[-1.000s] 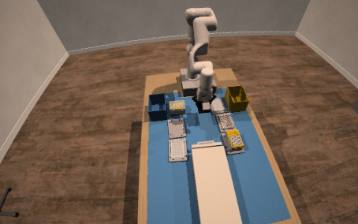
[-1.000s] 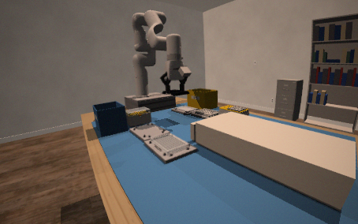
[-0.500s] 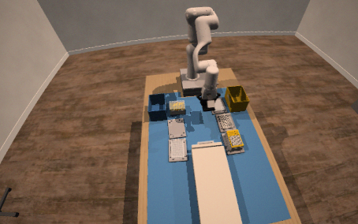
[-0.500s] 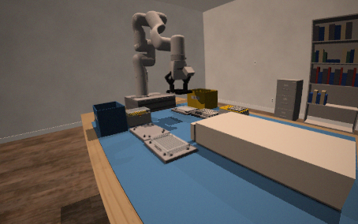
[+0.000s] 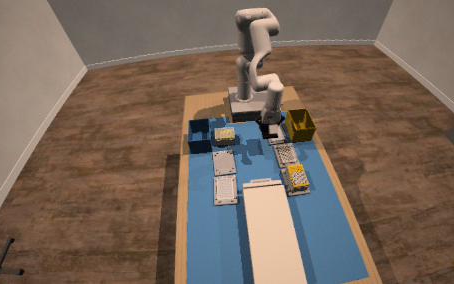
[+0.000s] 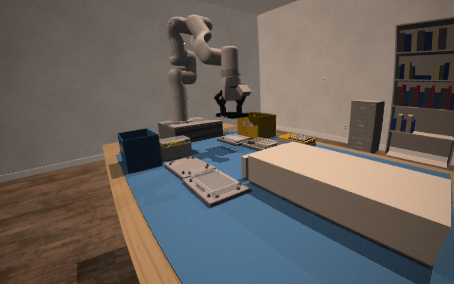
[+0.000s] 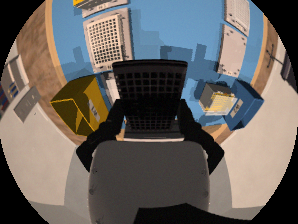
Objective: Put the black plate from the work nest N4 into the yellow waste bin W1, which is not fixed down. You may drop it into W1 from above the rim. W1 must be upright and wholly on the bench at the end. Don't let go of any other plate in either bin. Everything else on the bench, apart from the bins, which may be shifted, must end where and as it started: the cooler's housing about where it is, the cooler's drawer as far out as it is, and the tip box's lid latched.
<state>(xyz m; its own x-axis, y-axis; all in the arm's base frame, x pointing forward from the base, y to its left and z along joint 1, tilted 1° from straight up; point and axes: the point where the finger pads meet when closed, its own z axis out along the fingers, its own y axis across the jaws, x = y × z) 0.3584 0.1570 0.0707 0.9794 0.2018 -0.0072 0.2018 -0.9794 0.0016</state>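
My hand is 210 mm to the right of the yellow waste bin W1, 130 mm past it and 120 mm above it. Round my hand: grey nest 250 mm to the right, 150 mm below, 150 mm ahead; yellow tip box 240 mm ahead, 150 mm to the left, 110 mm below; black plate 10 mm below.
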